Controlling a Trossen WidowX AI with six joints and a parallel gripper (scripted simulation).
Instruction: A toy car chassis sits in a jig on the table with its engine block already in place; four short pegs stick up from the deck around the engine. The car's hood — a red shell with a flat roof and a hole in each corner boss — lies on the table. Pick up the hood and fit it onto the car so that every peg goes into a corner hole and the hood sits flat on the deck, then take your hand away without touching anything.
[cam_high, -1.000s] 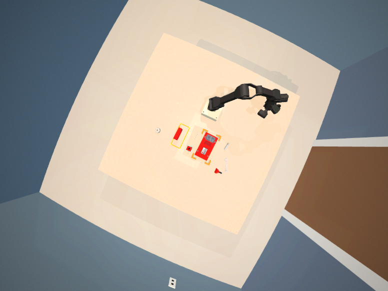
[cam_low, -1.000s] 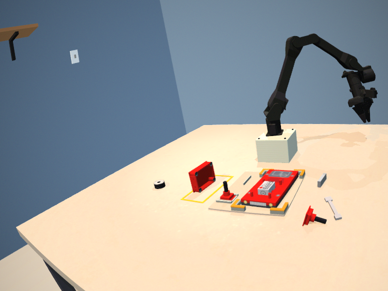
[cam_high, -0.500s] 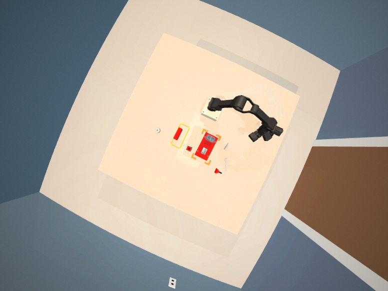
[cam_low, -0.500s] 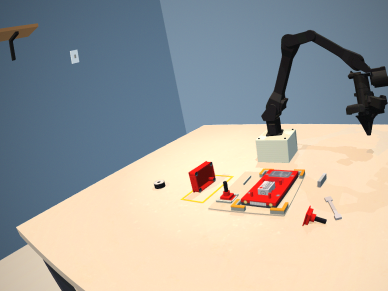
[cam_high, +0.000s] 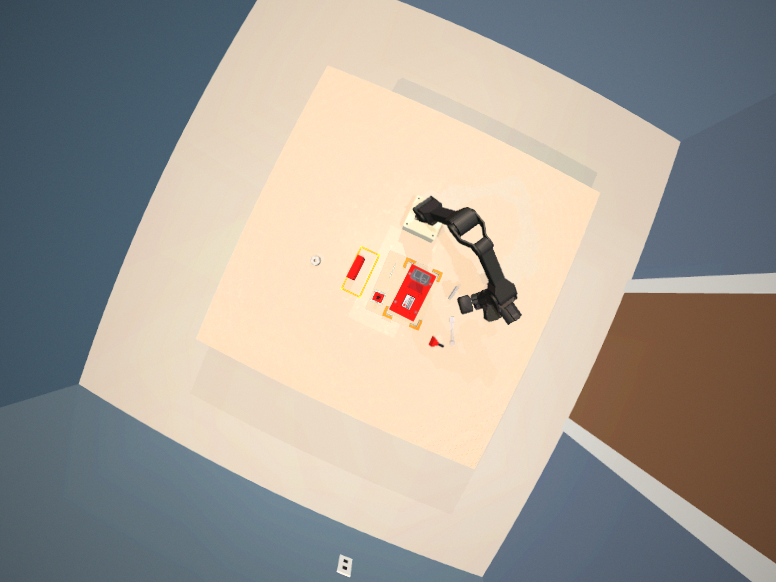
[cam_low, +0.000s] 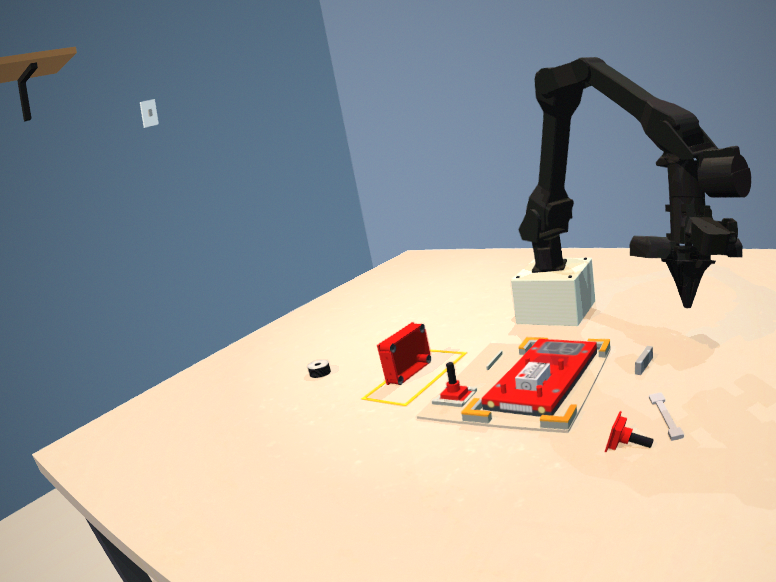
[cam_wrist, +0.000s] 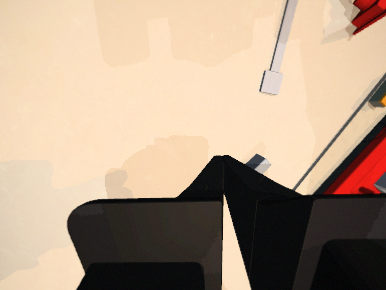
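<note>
The black post is 70 mm ahead of my gripper tip, 350 mm to the right of it and 60 mm below it. From my gripper tip the other things lie so: grey engine block (60 mm ahead, 230 mm to the right, 80 mm below); grey bar (20 mm behind, 70 mm to the right, 90 mm below); white wrench (130 mm ahead, 40 mm to the right, 100 mm below).
</note>
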